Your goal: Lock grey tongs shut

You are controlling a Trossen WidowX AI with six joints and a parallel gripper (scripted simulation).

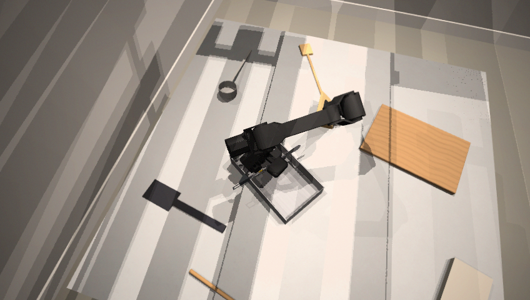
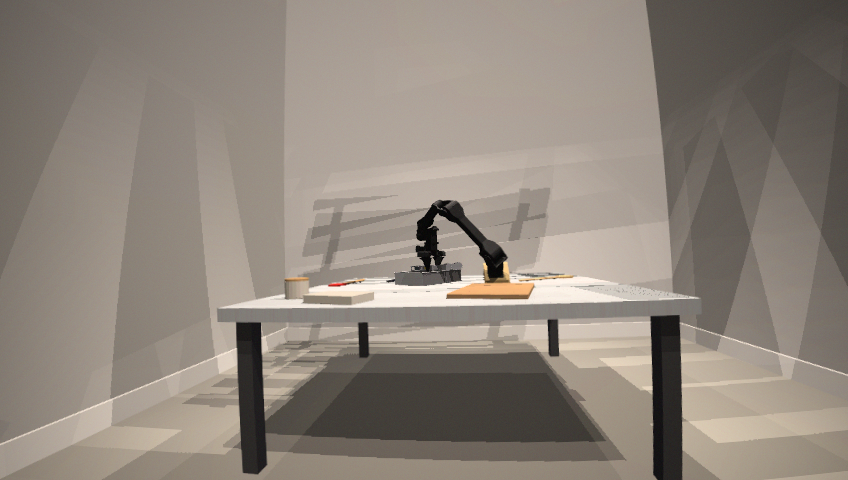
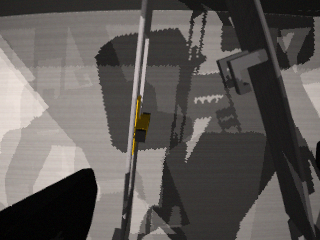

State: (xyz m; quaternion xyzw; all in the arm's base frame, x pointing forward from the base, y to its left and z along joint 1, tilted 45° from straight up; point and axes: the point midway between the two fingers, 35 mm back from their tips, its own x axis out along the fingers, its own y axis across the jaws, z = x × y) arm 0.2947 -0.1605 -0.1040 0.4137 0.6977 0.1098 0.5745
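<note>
The roasting tin is 60 mm to the left of my gripper tip, 30 mm below it and 10 mm ahead of it. Also, from my gripper tip: black spatula 240 mm to the right, 200 mm ahead, 50 mm below; then beige block 700 mm to the left, 240 mm ahead, 40 mm below; then wooden board 540 mm to the left, 250 mm behind, 50 mm below.
</note>
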